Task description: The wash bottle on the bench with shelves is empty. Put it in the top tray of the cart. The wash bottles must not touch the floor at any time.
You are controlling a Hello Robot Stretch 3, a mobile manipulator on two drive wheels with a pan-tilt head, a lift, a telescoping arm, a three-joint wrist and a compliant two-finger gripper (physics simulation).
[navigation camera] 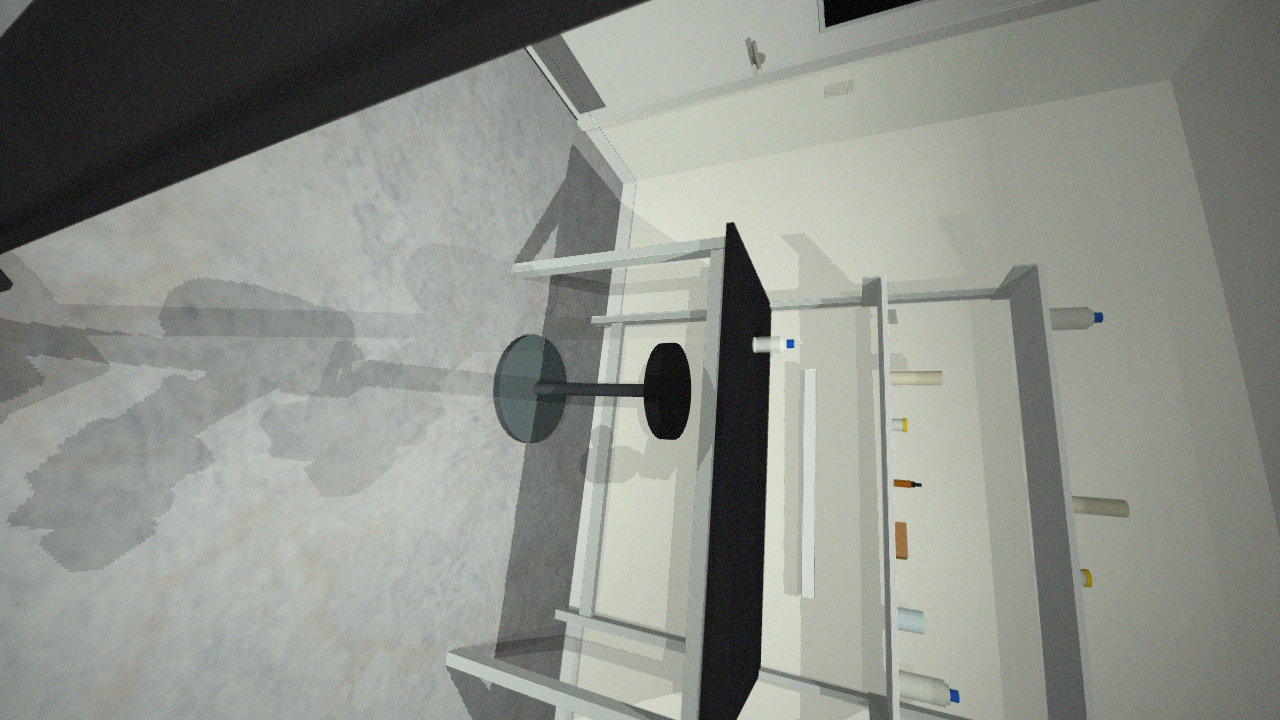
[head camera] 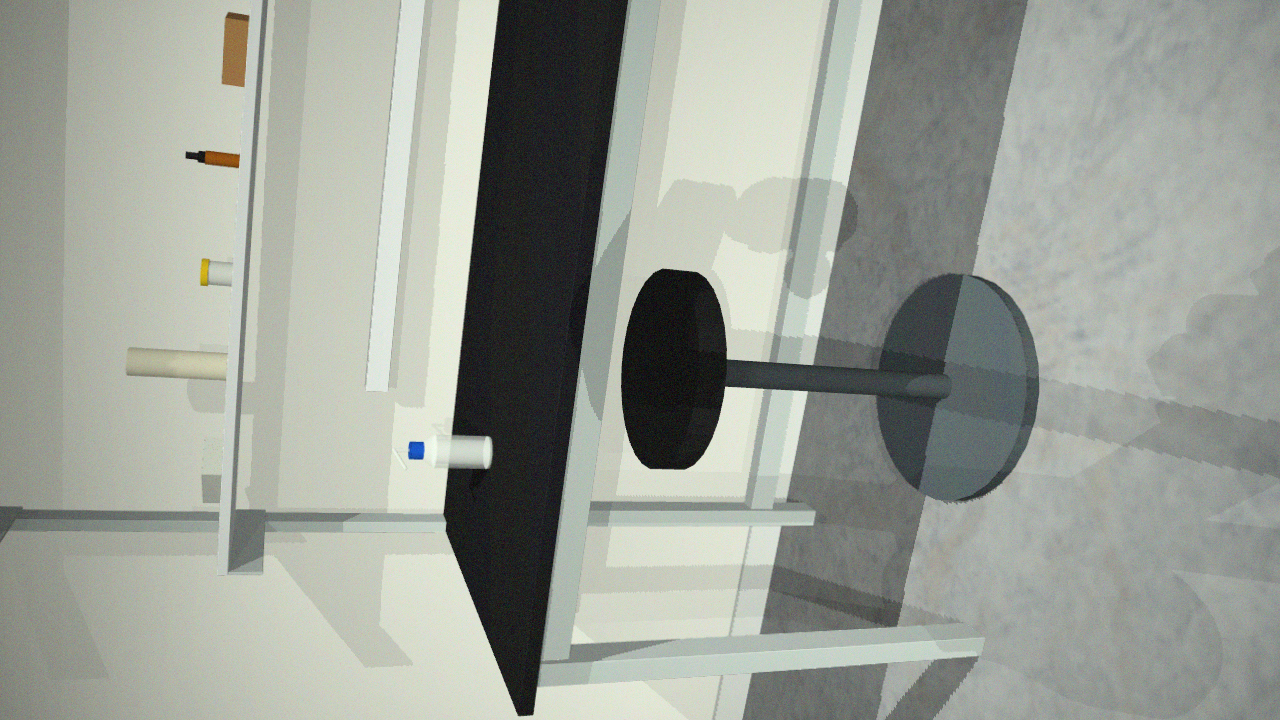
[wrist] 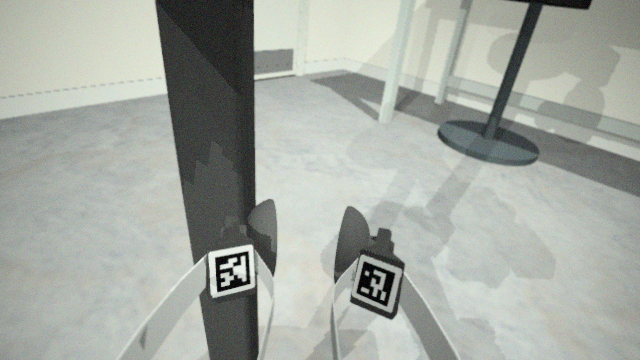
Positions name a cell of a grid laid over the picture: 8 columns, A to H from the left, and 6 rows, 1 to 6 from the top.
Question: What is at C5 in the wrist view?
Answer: My gripper.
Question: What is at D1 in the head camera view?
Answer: A bench with shelves.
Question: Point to a bench with shelves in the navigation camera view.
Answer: At E6
